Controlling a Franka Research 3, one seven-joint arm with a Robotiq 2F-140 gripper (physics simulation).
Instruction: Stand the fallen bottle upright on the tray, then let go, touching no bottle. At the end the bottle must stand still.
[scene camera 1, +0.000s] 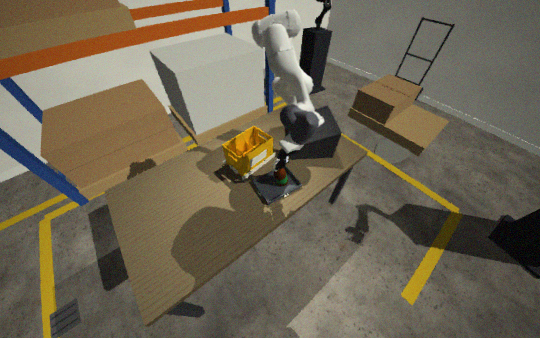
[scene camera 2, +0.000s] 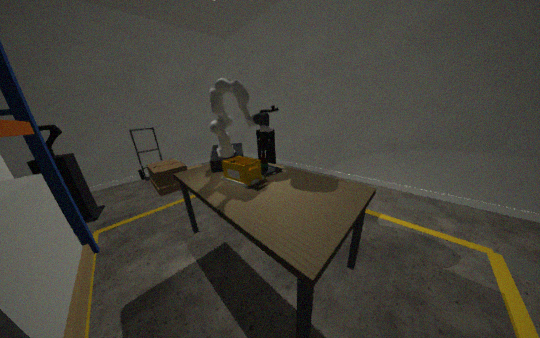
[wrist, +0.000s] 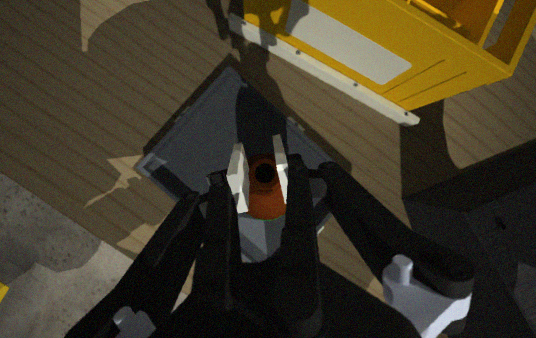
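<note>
The brown bottle with a green band (scene camera 1: 281, 176) (wrist: 268, 204) stands about upright over the dark tray (scene camera 1: 266, 192) (wrist: 197, 132). In the wrist view its round mouth faces the camera. Its base is hard to make out, so I cannot tell whether it rests fully on the tray. My gripper (scene camera 1: 280, 168) (wrist: 260, 154) is shut on the bottle near its neck, with one pale fingertip pad on each side. It points down from above. In the second scene view the bottle is small and dark, partly behind the yellow crate (scene camera 2: 253, 173).
The yellow crate (scene camera 1: 241, 164) (wrist: 430, 62) stands close beside the tray, with a white strip (wrist: 327, 76) along its lower edge. The arm's black base block (scene camera 1: 322, 142) is on the other side. The wooden table's (scene camera 1: 160, 230) near edge runs close to the tray.
</note>
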